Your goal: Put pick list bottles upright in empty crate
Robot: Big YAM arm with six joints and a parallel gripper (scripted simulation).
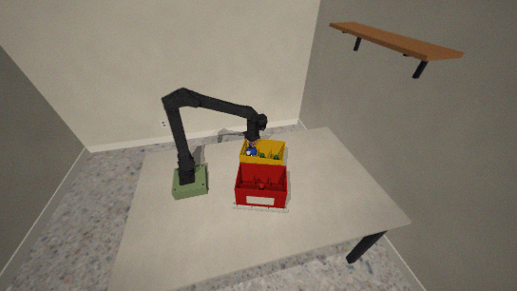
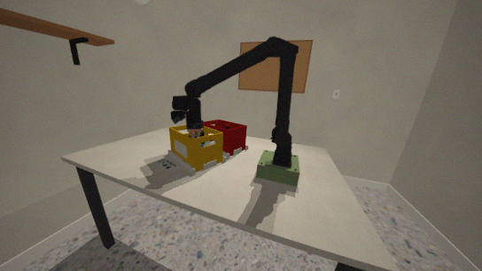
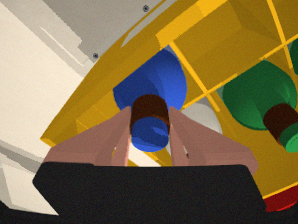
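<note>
Now: the blue-label bottle 60 mm below my hand. The rest, counted from my hand: white-labelled bottle: 80 mm to the right, 60 mm below, 40 mm behind; green-labelled bottle: 120 mm to the right, 60 mm below, 40 mm ahead; yellow crate: 80 mm to the right, 70 mm below, 60 mm ahead.
</note>
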